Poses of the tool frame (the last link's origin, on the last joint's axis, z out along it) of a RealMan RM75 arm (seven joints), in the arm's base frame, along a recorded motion.
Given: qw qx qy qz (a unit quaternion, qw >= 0); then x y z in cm.
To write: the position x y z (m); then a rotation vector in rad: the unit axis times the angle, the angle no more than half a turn. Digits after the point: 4 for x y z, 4 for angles.
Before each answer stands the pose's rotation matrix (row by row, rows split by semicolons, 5 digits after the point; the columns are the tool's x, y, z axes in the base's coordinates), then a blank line. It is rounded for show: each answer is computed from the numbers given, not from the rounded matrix.
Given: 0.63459 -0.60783 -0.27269 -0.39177 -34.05 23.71 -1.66
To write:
0.54432 0.82872 0.13017; -0.16573 -0.04588 0.98510; 0.82235 -0.55778 0.11237

-0.3405 0.2371 -0.0166 -1.3894 -0.6233 -0.8955
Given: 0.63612 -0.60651 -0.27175 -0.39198 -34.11 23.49 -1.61
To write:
0.54501 0.82833 0.12975; -0.16905 -0.04301 0.98467; 0.82121 -0.55859 0.11659

-0.3411 0.2349 -0.0161 -1.3856 -0.6208 -0.8955
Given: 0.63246 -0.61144 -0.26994 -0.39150 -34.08 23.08 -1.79
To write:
0.54772 0.82532 0.13730; -0.16511 -0.05426 0.98478; 0.82021 -0.56206 0.10655

-0.3408 0.2308 -0.0179 -1.3989 -0.6176 -0.8957
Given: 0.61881 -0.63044 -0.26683 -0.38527 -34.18 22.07 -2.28
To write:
0.56074 0.81325 0.15554; -0.14038 -0.09176 0.98584; 0.81600 -0.57464 0.06271

-0.3418 0.2207 -0.0228 -1.4503 -0.6138 -0.8863
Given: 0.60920 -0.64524 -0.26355 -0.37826 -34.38 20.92 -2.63
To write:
0.57492 0.80098 0.16703; -0.12077 -0.11883 0.98554; 0.80925 -0.58678 0.02841

-0.3438 0.2092 -0.0263 -1.4902 -0.6087 -0.8736
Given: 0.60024 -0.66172 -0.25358 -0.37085 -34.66 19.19 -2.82
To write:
0.59633 0.78080 0.18638; -0.10960 -0.15081 0.98247; 0.79522 -0.60631 -0.00436

-0.3466 0.1919 -0.0282 -1.5339 -0.5878 -0.8596
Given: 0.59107 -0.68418 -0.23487 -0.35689 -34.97 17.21 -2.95
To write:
0.63493 0.74328 0.21070; -0.10051 -0.19095 0.97644; 0.76600 -0.64115 -0.04653

-0.3497 0.1721 -0.0295 -1.5919 -0.5465 -0.8304
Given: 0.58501 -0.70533 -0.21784 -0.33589 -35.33 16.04 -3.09
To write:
0.67945 0.70029 0.21895; -0.08570 -0.22062 0.97159; 0.72870 -0.67891 -0.08989

-0.3533 0.1604 -0.0309 -1.6453 -0.5081 -0.7835
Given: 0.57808 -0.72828 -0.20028 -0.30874 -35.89 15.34 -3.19
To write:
0.72914 0.64867 0.21814; -0.06523 -0.25142 0.96568; 0.68125 -0.71834 -0.14101

-0.3589 0.1534 -0.0319 -1.7037 -0.4685 -0.7222
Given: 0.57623 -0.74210 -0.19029 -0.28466 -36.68 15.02 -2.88
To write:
0.76552 0.61049 0.20319; -0.04563 -0.26349 0.96358; 0.64180 -0.74691 -0.17385

-0.3668 0.1502 -0.0288 -1.7374 -0.4455 -0.6664
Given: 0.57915 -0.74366 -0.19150 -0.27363 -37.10 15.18 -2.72
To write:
0.77691 0.60177 0.18516; -0.03212 -0.25582 0.96619; 0.62880 -0.75659 -0.17942

-0.3710 0.1518 -0.0272 -1.7389 -0.4478 -0.6398
